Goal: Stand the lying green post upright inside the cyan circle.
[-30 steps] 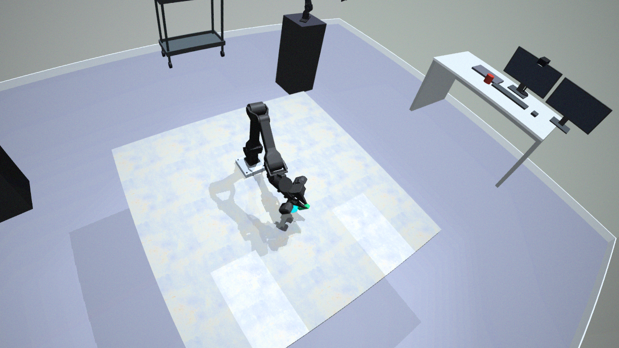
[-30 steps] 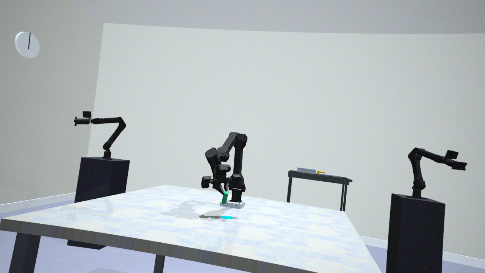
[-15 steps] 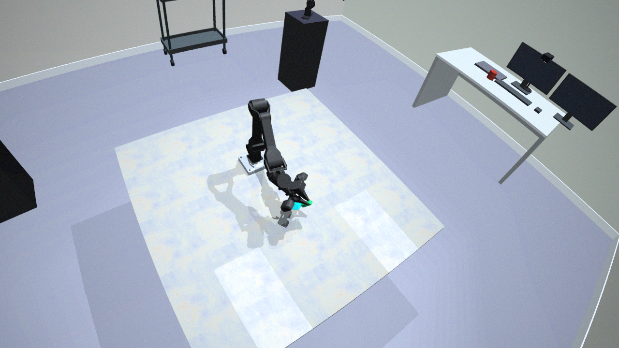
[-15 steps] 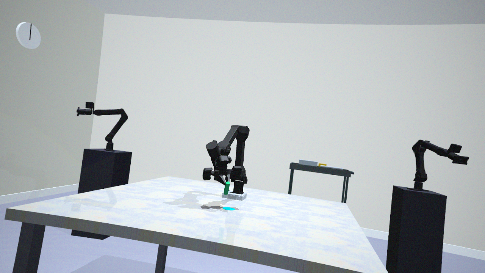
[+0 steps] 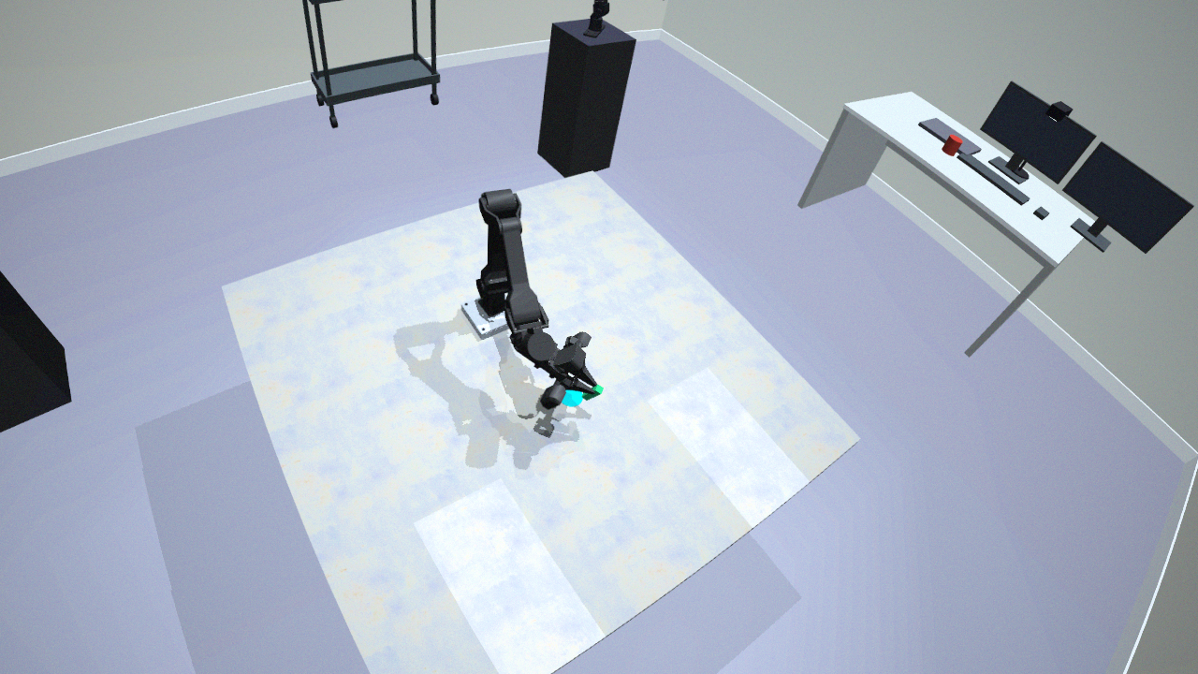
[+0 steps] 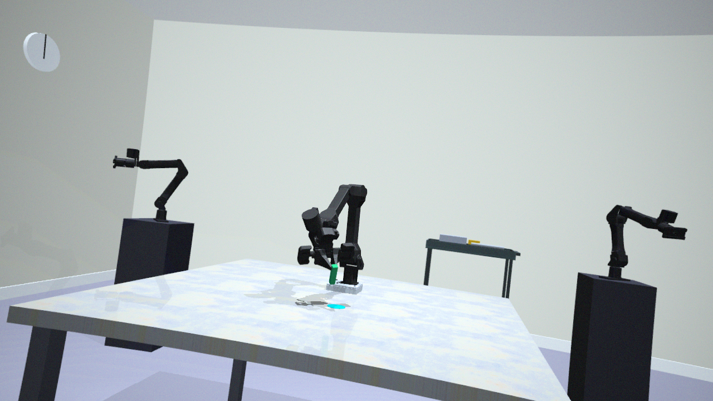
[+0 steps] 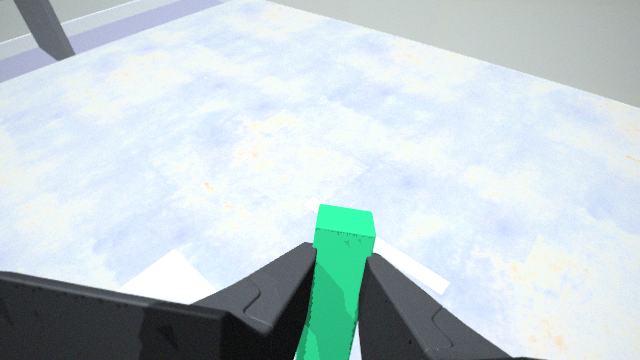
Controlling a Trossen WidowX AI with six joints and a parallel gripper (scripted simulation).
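Right now the cyan circle is 80 mm behind my gripper tip, 10 mm to the left of it and 130 mm below it. Round my gripper tip: green post (10 mm behind, 20 mm below).
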